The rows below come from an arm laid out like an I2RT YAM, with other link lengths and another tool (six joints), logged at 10 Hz.
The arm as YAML. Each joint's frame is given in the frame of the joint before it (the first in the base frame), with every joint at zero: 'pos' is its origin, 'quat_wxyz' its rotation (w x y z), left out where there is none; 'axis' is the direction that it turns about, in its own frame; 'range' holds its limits. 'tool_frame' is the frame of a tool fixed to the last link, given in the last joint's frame.
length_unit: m
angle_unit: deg
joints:
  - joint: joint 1
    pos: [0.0, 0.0, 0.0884]
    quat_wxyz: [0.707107, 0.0, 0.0, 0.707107]
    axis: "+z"
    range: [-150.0, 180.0]
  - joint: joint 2
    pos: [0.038, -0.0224, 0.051]
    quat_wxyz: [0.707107, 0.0, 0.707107, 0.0]
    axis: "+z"
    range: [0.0, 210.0]
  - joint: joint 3
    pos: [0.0, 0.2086, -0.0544]
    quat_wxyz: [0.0, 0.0, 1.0, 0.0]
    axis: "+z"
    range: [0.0, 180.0]
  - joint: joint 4
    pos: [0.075, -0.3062, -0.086]
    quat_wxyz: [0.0, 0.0, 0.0, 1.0]
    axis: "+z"
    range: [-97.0, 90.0]
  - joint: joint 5
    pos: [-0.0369, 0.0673, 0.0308]
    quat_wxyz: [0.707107, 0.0, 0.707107, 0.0]
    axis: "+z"
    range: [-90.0, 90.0]
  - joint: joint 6
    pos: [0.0, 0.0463, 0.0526]
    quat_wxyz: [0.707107, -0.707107, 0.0, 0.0]
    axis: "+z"
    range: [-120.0, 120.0]
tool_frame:
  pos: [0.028, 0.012, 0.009]
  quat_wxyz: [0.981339, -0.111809, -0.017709, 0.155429]
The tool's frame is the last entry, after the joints.
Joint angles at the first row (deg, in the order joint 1, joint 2, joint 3, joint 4, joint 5, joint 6):
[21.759 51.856 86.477 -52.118 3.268 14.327]
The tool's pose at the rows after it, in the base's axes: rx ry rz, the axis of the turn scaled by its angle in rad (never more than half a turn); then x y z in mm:
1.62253, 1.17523, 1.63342, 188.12, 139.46, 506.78
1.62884, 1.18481, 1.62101, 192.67, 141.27, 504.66
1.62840, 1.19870, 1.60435, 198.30, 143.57, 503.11
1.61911, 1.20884, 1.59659, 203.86, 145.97, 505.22
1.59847, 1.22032, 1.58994, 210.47, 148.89, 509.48
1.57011, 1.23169, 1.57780, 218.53, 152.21, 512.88
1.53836, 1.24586, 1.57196, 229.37, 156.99, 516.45
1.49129, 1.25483, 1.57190, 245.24, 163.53, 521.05
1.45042, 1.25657, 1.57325, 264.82, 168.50, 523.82
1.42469, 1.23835, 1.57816, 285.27, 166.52, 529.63
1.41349, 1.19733, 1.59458, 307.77, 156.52, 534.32
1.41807, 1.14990, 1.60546, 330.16, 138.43, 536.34
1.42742, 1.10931, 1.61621, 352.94, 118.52, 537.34
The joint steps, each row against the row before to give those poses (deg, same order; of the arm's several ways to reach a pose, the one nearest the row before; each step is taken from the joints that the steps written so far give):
[-0.001 1.356 1.203 0.044 0.021 -0.131]
[-0.001 0.874 0.197 -0.023 0.042 -0.132]
[0.001 1.289 0.612 -0.043 0.133 -0.545]
[0.000 1.770 1.551 0.044 0.043 -0.678]
[-0.001 2.339 2.339 0.131 0.087 -1.137]
[0.001 2.470 2.272 0.415 0.372 -1.552]
[0.001 3.103 2.689 0.809 0.045 -1.617]
[-0.065 4.152 3.473 1.771 0.045 -2.076]
[-0.657 4.372 3.367 2.163 -0.439 -1.858]
[-1.879 4.437 4.284 1.531 -1.202 -1.180]
[-3.213 3.694 3.280 2.250 -2.272 -0.219]
[-4.262 2.952 2.296 2.055 -2.973 0.328]
[-4.196 3.563 2.951 1.617 -3.191 0.568]

